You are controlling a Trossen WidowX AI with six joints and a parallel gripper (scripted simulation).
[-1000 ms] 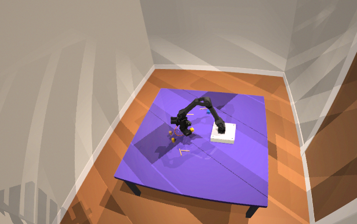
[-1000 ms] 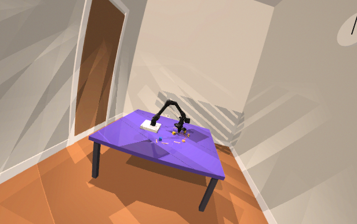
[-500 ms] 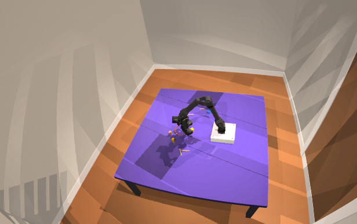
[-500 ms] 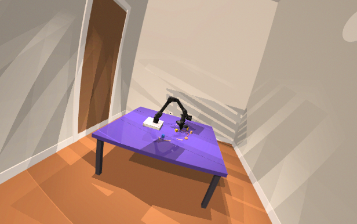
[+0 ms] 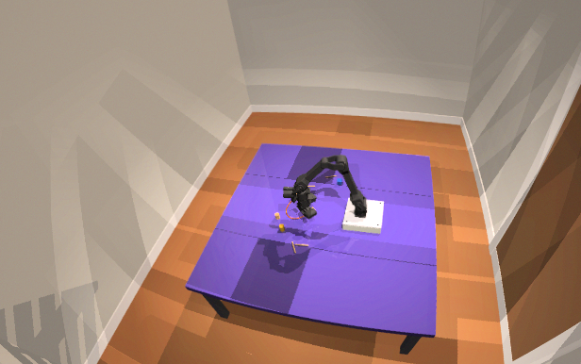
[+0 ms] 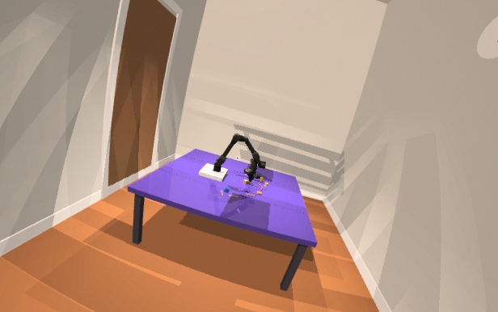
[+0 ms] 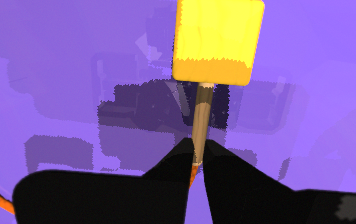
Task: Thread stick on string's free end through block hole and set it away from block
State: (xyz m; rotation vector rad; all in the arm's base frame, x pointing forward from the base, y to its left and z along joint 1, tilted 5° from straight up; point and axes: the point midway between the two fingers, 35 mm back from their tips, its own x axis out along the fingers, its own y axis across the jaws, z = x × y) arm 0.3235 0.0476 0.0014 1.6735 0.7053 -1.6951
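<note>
My gripper tip is now 10 mm past the thin wooden stick and 10 mm to the left of it. Also, from my gripper tip: yellow wooden block: 30 mm behind, 40 mm to the right; yellow cylinder: 100 mm ahead, 120 mm to the left, 10 mm above; tan cylinder: 160 mm ahead, 40 mm to the left.
</note>
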